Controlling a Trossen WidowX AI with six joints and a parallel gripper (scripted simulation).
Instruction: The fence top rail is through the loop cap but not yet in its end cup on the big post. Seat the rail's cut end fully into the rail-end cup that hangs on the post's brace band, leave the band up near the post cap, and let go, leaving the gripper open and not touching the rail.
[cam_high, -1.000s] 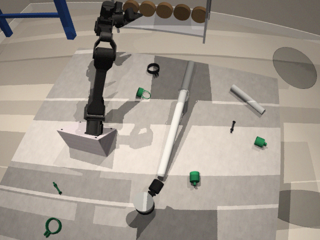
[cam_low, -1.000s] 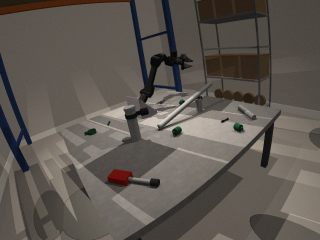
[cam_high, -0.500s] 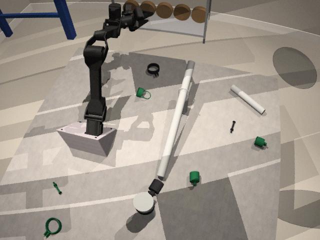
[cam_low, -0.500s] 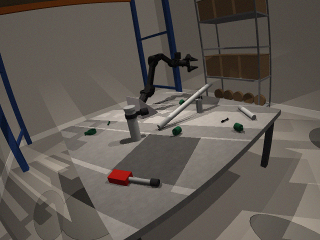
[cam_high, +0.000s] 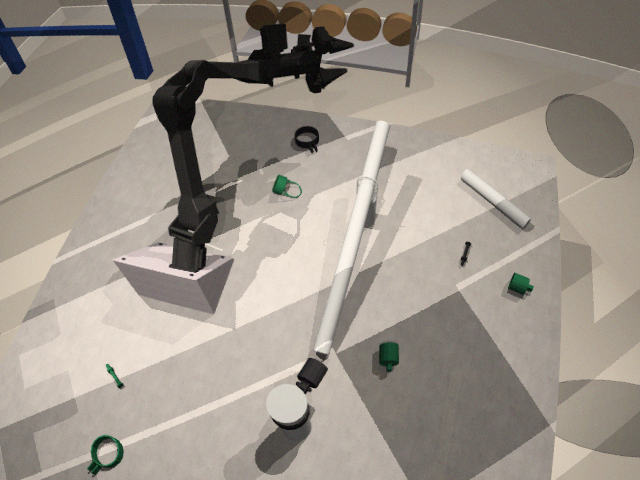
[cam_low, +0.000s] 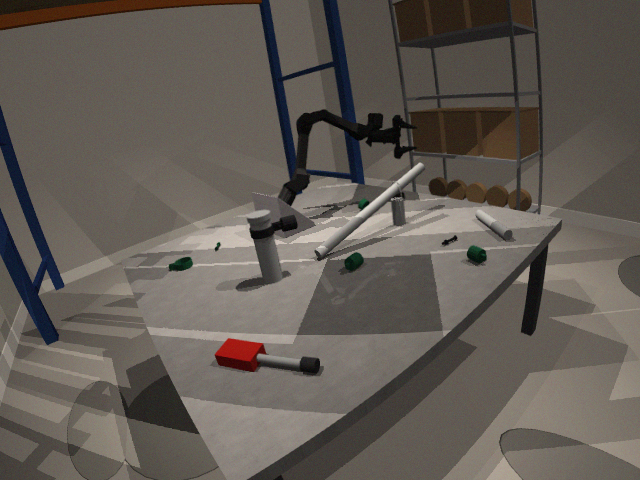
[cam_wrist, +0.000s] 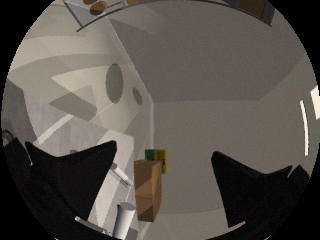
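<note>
The rail-end cup lies 4 cm ahead of my gripper tip, 76 cm to the right of it and 12 cm below it. The rest, counted from my gripper tip: spare pipe 42 cm ahead, 18 cm to the right, 26 cm below; black bolt 34 cm ahead, 35 cm to the right, 27 cm below; small post 8 cm ahead, 29 cm to the right, 17 cm below.
</note>
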